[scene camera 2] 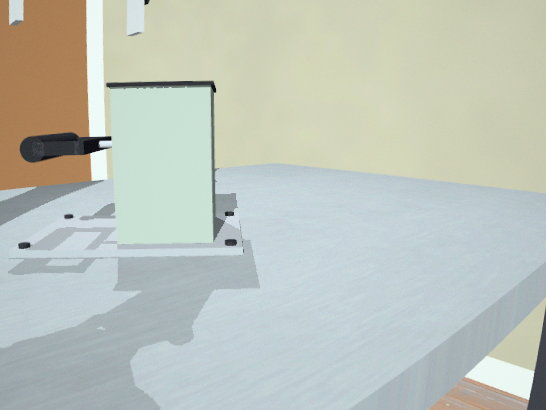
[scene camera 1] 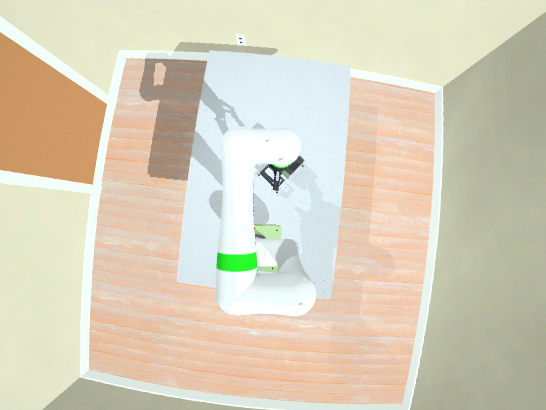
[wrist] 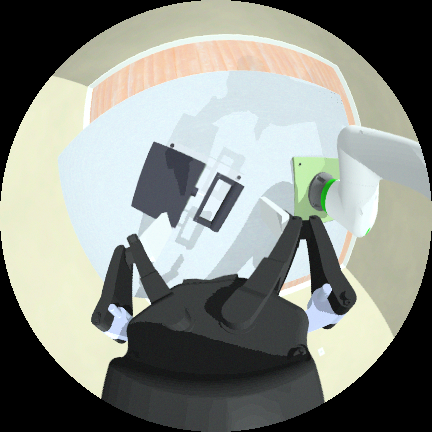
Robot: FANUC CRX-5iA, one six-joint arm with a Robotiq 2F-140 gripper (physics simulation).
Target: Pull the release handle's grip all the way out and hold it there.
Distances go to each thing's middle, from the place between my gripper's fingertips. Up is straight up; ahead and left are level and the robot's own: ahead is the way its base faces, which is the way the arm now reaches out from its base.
Labels:
My gripper is now 23 cm above the base plate point(wrist: 212, 166), 6 cm short of it and 1 cm to the left of it.

